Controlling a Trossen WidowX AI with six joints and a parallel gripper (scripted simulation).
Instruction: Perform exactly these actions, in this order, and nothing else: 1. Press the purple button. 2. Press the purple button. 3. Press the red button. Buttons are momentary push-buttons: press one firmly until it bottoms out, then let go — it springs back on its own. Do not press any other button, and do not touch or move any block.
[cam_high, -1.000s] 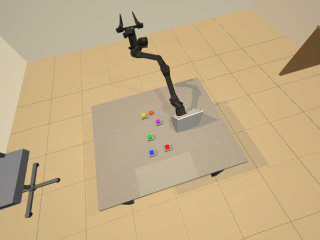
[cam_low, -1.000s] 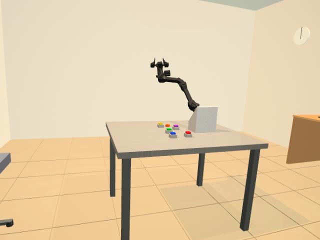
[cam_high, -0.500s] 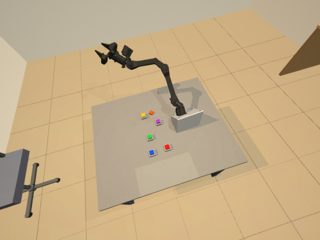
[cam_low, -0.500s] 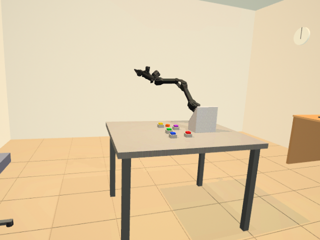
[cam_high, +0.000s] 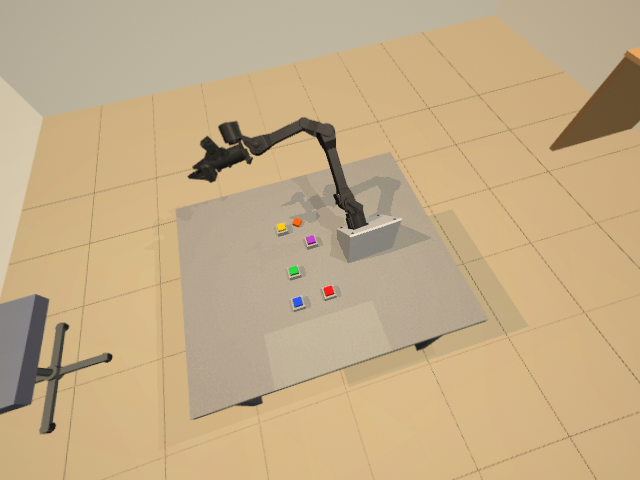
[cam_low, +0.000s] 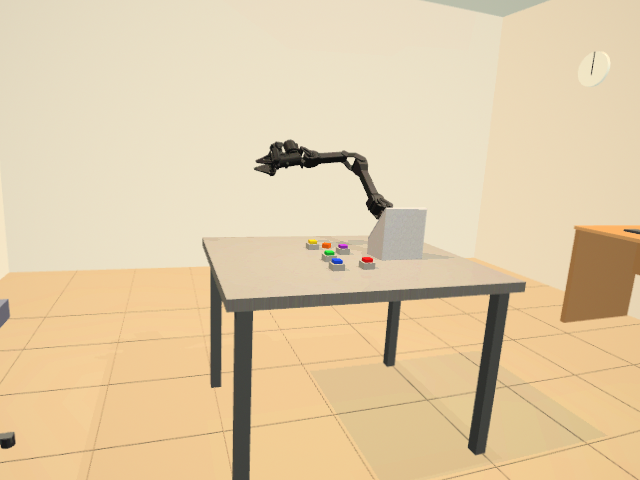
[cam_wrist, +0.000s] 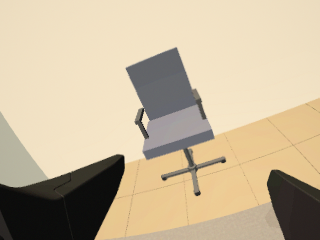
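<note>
My gripper tip is now 320 mm past the purple button, 320 mm above it and 260 mm to the right of it. Round my gripper tip: yellow button 320 mm below, 230 mm behind, 140 mm to the left; green button 360 mm to the left, 320 mm below, 200 mm behind; orange block 350 mm below, 310 mm behind, 140 mm to the left.
</note>
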